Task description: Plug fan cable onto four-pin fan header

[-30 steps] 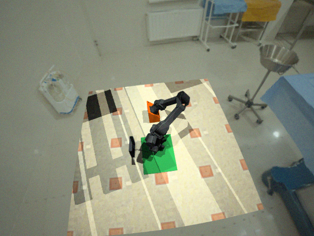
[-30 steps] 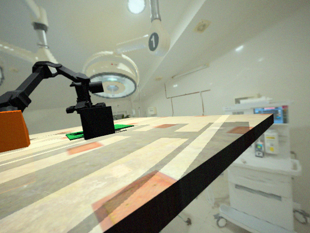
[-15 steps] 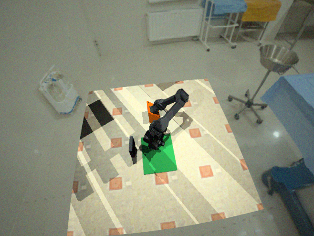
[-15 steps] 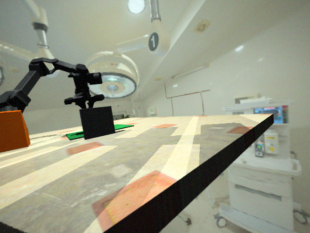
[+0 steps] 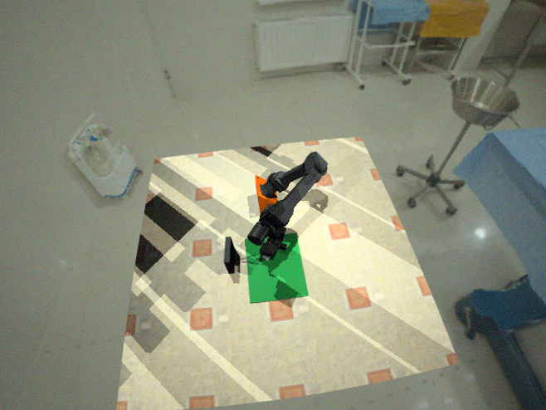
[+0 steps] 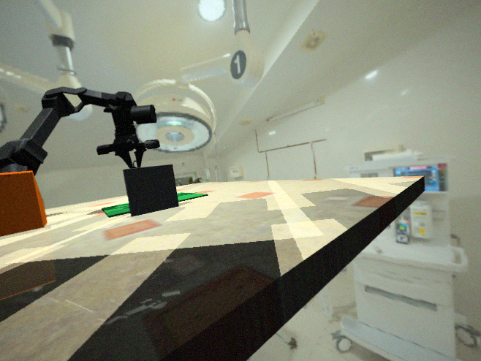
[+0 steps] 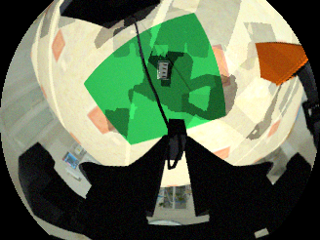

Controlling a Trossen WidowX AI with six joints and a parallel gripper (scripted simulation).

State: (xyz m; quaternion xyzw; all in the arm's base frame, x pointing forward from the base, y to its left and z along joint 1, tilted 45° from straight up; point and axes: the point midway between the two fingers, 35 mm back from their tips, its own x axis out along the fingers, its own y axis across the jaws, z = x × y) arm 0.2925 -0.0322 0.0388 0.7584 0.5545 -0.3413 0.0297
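My gripper tip is now 10 mm past the white four-pin header, 60 mm to the left of it and 120 mm above it. From my gripper tip the other things lie so: green board 40 mm ahead, 30 mm to the right, 130 mm below; then black fan 20 mm behind, 210 mm to the right, 60 mm below; then cable plug 10 mm to the left.
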